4 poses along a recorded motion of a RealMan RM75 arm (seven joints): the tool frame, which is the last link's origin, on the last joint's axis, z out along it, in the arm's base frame.
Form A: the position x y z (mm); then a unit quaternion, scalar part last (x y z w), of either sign.
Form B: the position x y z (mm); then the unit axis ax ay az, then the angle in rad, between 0 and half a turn. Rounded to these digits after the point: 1 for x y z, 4 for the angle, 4 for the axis.
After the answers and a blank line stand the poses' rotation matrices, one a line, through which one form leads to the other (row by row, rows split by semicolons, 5 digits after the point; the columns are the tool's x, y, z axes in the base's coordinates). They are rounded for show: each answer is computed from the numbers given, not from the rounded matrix.
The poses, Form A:
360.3 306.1 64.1 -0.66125 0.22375 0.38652 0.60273
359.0 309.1 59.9 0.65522 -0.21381 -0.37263 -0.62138
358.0 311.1 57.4 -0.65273 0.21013 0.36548 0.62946
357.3 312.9 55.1 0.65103 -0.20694 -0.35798 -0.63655
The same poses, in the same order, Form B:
360.3 306.1 64.1 -0.8287 0.2804 0.4844 1.8478
359.0 309.1 59.9 -0.8363 0.2729 0.4756 1.8006
358.0 311.1 57.4 -0.8400 0.2704 0.4704 1.7799
357.3 312.9 55.1 -0.8441 0.2683 0.4642 1.7616

0.60108 -0.76185 -0.24145; 0.17003 -0.17330 0.97008; -0.78090 -0.62414 0.02537
0.63086 -0.74328 -0.22260; 0.18291 -0.13634 0.97363; -0.75403 -0.65494 0.04994
0.64454 -0.73442 -0.21258; 0.18579 -0.11926 0.97533; -0.74165 -0.66813 0.05958
0.65806 -0.72519 -0.20265; 0.18629 -0.10397 0.97698; -0.72956 -0.68066 0.06668

